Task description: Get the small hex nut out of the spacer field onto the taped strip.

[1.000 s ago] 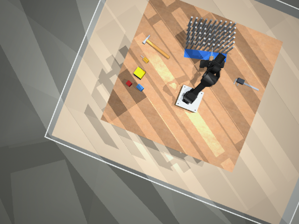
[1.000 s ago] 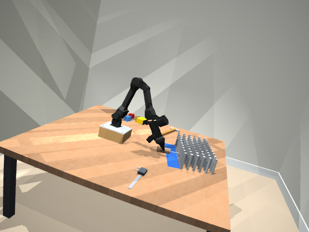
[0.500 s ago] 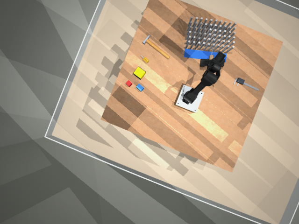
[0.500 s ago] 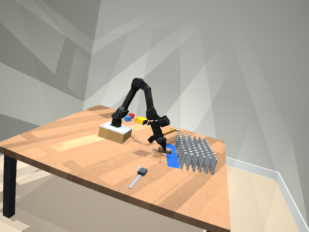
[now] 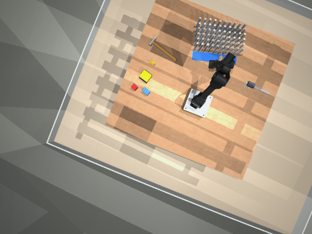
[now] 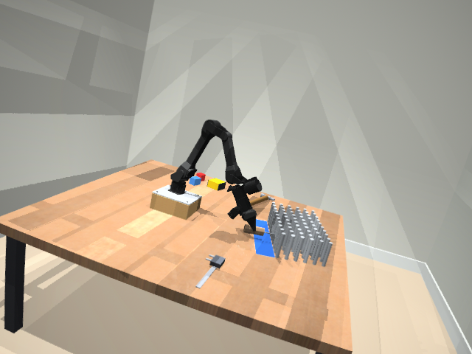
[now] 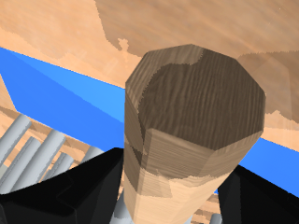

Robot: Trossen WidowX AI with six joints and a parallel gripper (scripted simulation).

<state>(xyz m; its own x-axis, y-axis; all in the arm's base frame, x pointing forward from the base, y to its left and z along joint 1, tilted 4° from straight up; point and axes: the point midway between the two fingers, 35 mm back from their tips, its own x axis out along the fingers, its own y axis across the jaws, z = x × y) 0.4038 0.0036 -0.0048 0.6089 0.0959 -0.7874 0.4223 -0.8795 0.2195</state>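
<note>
Right now the blue taped strip is 6 cm to the left of my gripper tip, 4 cm below it and 3 cm ahead of it. Also, from my gripper tip: blue cube 55 cm behind, 40 cm to the left, 2 cm below; grey hex nut 19 cm ahead, 10 cm to the left, 3 cm below; yellow screwdriver 50 cm to the left, 31 cm behind, 2 cm below.
</note>
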